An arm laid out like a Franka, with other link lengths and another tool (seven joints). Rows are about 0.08 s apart.
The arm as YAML. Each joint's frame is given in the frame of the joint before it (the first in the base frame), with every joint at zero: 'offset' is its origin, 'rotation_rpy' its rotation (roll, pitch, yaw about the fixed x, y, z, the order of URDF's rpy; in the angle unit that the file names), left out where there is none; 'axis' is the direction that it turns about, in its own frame. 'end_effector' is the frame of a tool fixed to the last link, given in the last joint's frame.
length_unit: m
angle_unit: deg
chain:
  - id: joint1
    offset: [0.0, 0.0, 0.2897]
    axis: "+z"
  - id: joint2
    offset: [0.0, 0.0, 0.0]
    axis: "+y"
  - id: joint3
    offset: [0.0, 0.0, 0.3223]
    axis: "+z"
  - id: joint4
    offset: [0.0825, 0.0, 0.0]
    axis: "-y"
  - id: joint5
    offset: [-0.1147, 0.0, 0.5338]
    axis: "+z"
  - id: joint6
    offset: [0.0, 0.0, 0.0]
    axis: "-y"
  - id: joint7
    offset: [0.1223, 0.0, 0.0]
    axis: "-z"
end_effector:
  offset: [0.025, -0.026, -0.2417]
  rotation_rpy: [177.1, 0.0, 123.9]
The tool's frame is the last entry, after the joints.
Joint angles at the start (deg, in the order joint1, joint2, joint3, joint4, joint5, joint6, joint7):
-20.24, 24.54, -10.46, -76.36, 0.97, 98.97, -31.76
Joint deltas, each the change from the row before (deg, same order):
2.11, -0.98, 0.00, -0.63, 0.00, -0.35, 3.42
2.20, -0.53, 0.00, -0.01, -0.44, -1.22, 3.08
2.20, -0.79, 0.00, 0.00, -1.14, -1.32, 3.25
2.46, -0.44, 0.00, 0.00, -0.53, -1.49, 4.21
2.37, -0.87, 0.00, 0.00, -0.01, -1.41, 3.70
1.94, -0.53, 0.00, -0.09, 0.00, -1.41, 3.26
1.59, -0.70, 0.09, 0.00, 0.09, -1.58, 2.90
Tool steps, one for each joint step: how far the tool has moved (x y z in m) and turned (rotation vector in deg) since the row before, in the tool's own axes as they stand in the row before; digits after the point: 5 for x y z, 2 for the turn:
0.01768, 0.02515, -0.00712, -0.14, -0.12, 1.37
0.02015, 0.02379, -0.00552, 0.65, 0.26, 0.87
0.02029, 0.01954, -0.00988, 1.13, -0.31, 0.96
0.02507, 0.02249, -0.00466, 0.98, 0.25, 1.76
0.02712, 0.02056, -0.01123, 0.25, 0.18, 1.42
0.02406, 0.01437, -0.00473, 0.62, 0.47, 1.39
0.02276, 0.00967, -0.00746, 0.50, 0.51, 1.31

